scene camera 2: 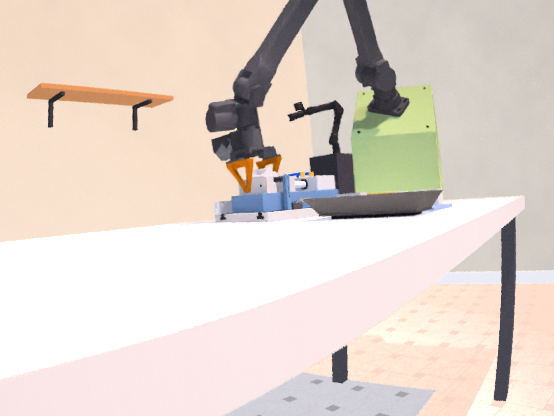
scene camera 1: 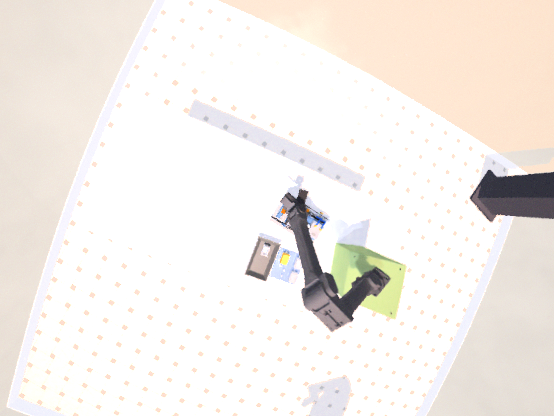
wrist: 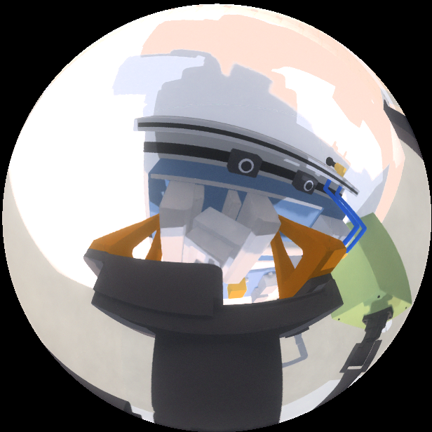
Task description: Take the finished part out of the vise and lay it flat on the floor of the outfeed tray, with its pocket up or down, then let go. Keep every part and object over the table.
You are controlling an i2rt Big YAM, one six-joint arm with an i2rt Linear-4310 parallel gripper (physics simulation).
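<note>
The vise has a blue body and pale jaws. In the wrist view a light grey block, seemingly the part, sits askew between two tall pale jaw blocks; its pocket cannot be made out. My gripper is low over the vise with its orange fingers wide apart, one on each outer side of the jaw blocks. The fingertips are partly hidden behind the blocks, and contact is unclear. The grey-brown tray stands beside the vise with a small pale piece in it.
A light-blue plate with a yellow block lies beside the tray. A green pedestal carries the arm's base. A blue bent handle sticks out at the vise's right end in the wrist view. A black box stands behind the vise.
</note>
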